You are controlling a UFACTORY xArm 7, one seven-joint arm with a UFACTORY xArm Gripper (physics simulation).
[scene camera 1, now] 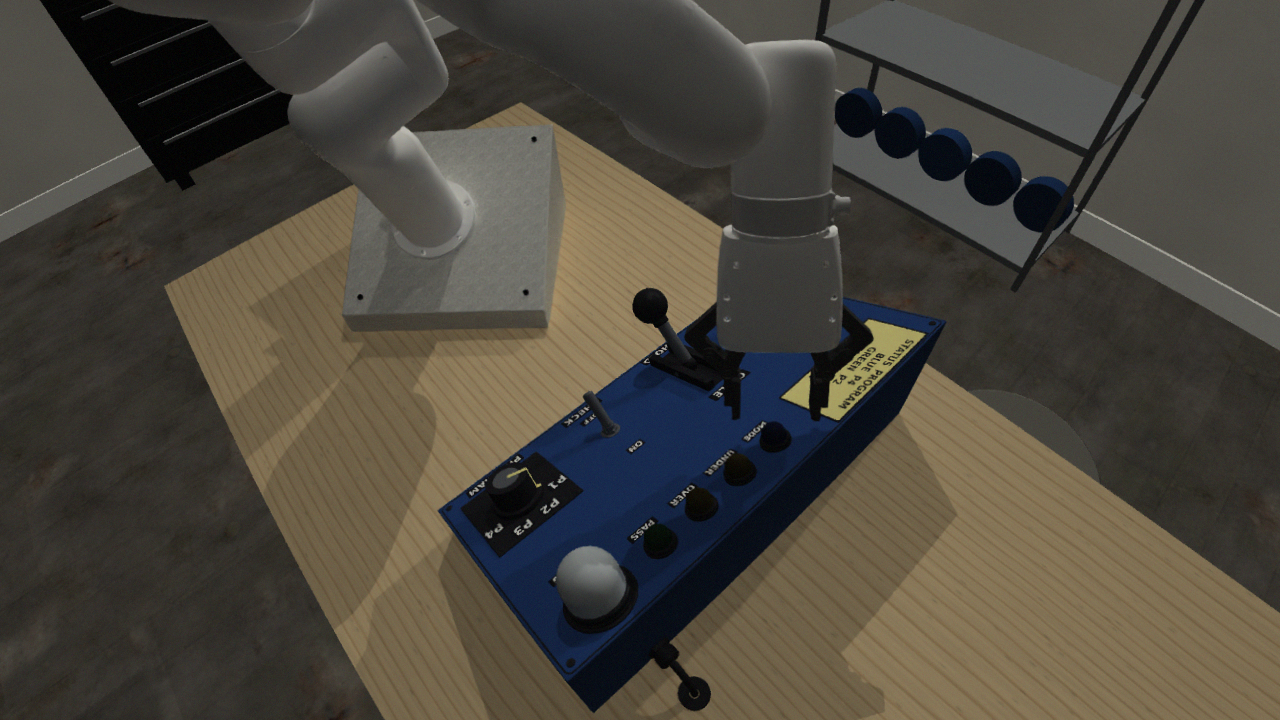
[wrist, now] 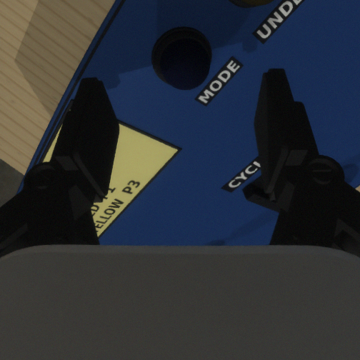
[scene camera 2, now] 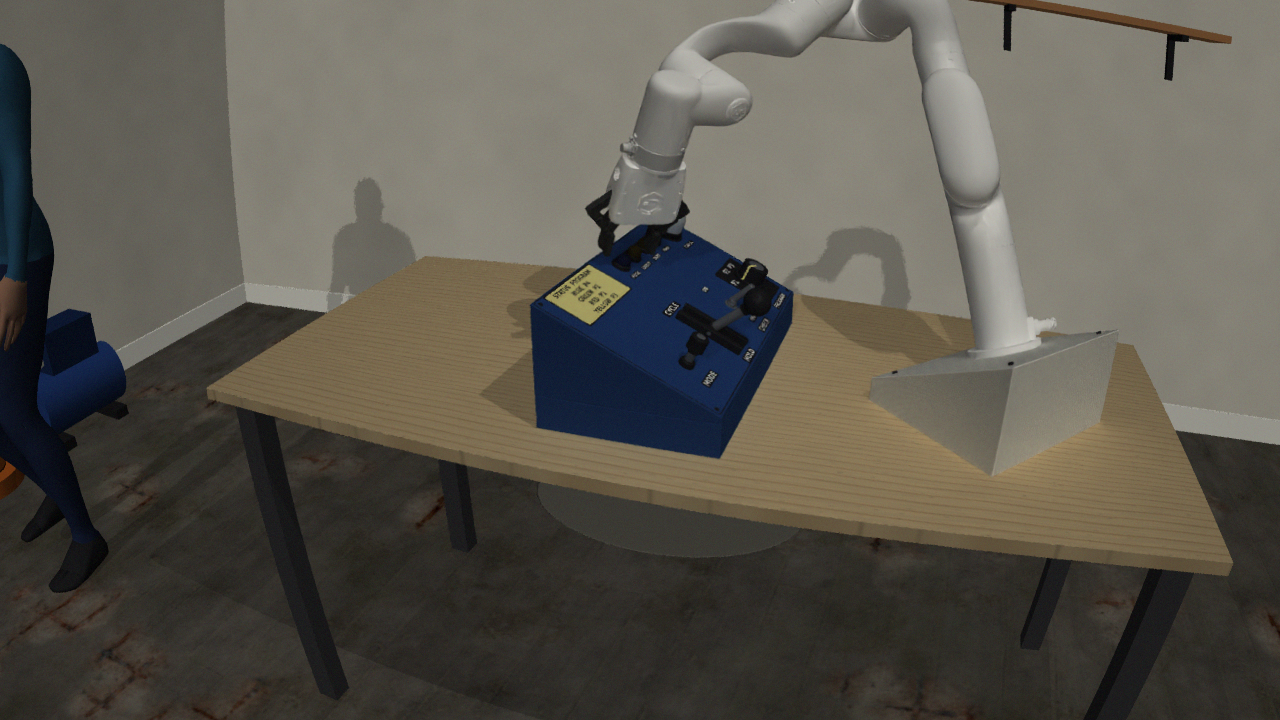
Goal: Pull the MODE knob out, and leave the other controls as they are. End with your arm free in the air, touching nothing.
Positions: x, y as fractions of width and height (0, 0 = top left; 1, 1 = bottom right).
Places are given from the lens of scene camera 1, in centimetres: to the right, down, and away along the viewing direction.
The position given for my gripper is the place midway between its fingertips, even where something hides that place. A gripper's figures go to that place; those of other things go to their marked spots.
my gripper (scene camera 1: 0.61, 0.57): 12, 5, 55
ball-ended lever (scene camera 1: 0.51, 0.42): 1, -6, 68
